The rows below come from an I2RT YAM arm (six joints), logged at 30 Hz.
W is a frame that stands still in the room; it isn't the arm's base.
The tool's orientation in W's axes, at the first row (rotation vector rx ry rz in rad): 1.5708 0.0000 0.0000
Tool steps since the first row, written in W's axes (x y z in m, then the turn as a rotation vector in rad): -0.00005 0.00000 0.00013 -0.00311 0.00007 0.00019; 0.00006 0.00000 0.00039 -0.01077 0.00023 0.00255; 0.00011 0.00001 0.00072 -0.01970 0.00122 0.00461; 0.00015 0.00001 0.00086 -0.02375 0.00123 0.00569; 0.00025 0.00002 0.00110 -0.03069 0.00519 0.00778; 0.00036 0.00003 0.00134 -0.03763 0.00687 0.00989; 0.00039 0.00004 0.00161 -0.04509 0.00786 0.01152; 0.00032 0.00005 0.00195 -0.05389 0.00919 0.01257; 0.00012 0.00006 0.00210 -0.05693 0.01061 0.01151; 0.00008 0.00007 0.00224 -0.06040 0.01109 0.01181; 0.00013 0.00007 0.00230 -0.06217 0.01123 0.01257; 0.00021 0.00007 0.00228 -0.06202 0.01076 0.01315; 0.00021 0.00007 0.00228 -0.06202 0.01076 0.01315
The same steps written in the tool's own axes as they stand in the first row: -0.00005 0.00013 0.00000 -0.00311 0.00019 -0.00007; 0.00006 0.00039 0.00000 -0.01077 0.00255 -0.00023; 0.00011 0.00072 -0.00001 -0.01970 0.00461 -0.00122; 0.00015 0.00086 -0.00001 -0.02375 0.00569 -0.00123; 0.00025 0.00110 -0.00002 -0.03069 0.00778 -0.00519; 0.00036 0.00134 -0.00003 -0.03763 0.00989 -0.00687; 0.00039 0.00161 -0.00004 -0.04509 0.01152 -0.00786; 0.00032 0.00195 -0.00005 -0.05389 0.01257 -0.00919; 0.00012 0.00210 -0.00006 -0.05693 0.01151 -0.01061; 0.00008 0.00224 -0.00007 -0.06040 0.01181 -0.01109; 0.00013 0.00230 -0.00007 -0.06217 0.01257 -0.01123; 0.00021 0.00228 -0.00007 -0.06202 0.01315 -0.01076; 0.00021 0.00228 -0.00007 -0.06202 0.01315 -0.01076
